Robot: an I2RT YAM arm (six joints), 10 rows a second.
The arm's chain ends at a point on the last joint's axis. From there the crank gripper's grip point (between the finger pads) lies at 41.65 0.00 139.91 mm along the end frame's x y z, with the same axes.
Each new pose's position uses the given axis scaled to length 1; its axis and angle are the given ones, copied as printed.
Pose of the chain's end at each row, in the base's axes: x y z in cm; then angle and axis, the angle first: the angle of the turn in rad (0 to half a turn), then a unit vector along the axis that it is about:
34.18, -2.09, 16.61, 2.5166, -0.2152, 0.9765, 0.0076
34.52, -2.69, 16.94, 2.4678, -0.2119, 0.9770, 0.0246
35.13, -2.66, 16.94, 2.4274, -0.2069, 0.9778, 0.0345
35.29, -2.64, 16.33, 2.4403, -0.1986, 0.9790, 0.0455
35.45, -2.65, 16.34, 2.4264, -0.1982, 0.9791, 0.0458
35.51, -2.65, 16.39, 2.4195, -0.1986, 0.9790, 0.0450
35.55, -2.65, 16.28, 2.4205, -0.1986, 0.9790, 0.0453
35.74, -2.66, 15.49, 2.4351, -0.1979, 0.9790, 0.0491
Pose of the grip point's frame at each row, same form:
39.10, -1.71, 2.87, 2.5166, -0.2152, 0.9765, 0.0076
40.00, -1.71, 3.44, 2.4678, -0.2119, 0.9770, 0.0246
41.08, -1.32, 3.68, 2.4274, -0.2069, 0.9778, 0.0345
41.01, -1.05, 2.99, 2.4403, -0.1986, 0.9790, 0.0455
41.35, -1.02, 3.09, 2.4264, -0.1982, 0.9791, 0.0458
41.51, -1.03, 3.18, 2.4195, -0.1986, 0.9790, 0.0450
41.53, -1.02, 3.06, 2.4205, -0.1986, 0.9790, 0.0453
41.51, -0.97, 2.19, 2.4351, -0.1979, 0.9790, 0.0491

